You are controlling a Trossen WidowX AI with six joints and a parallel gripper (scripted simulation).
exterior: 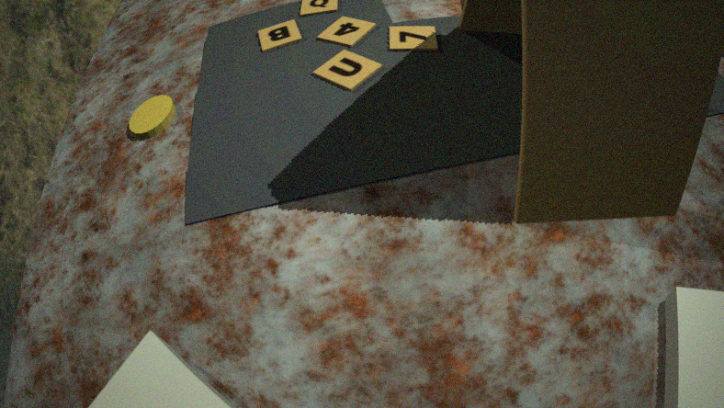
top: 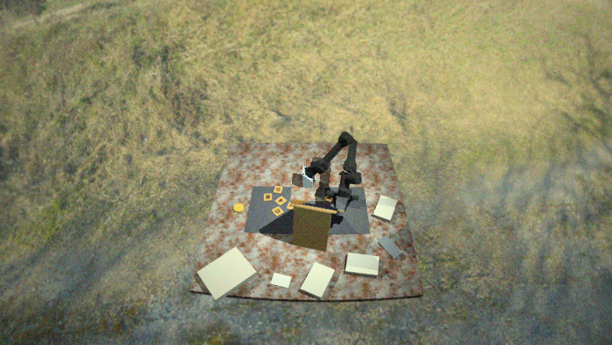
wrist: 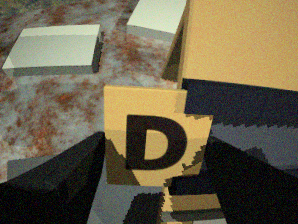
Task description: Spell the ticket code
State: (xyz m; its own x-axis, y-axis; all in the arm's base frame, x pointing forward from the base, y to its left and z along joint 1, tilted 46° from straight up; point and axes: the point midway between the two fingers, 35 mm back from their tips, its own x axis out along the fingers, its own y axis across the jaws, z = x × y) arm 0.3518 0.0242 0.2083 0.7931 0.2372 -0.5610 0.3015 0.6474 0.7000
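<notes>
Now: the white ticket 90 mm below my gripper tip, 90 mm behind it and 60 mm to the right of it. Also, from my gripper tip: grey mat (180 mm behind, 170 mm to the right, 160 mm below); grey block (300 mm to the left, 180 mm ahead, 160 mm below); tan letter tile (right at my gripper tip).
</notes>
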